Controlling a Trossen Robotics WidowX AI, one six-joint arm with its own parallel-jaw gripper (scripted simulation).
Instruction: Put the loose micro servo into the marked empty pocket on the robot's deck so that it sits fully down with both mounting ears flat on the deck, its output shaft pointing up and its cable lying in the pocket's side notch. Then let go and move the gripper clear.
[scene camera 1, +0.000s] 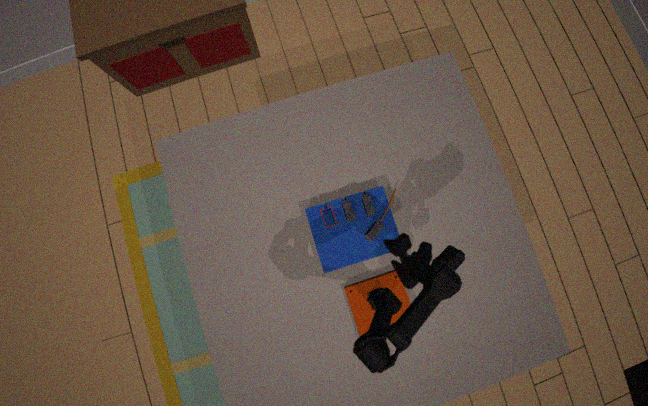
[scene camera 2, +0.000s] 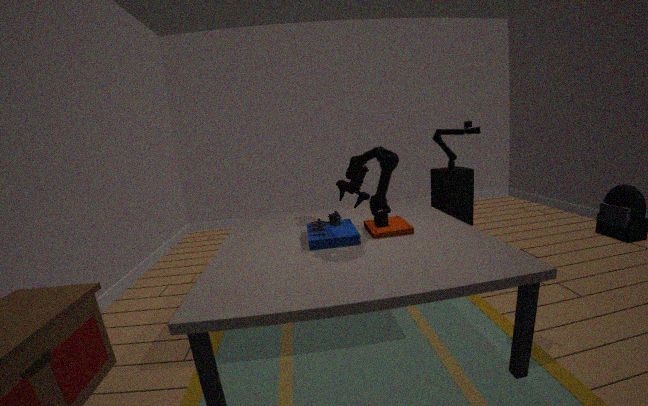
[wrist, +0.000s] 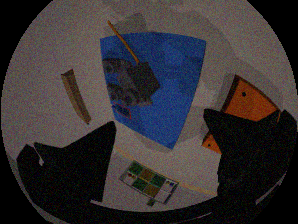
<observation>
My gripper (scene camera 1: 388, 251) is open, with nothing in its grasp. Further things: a blue deck (scene camera 1: 342, 245).
My gripper is seen too in the wrist view (wrist: 160, 119). The blue deck is seen too in scene camera 2 (scene camera 2: 346, 234) and in the wrist view (wrist: 176, 60).
</observation>
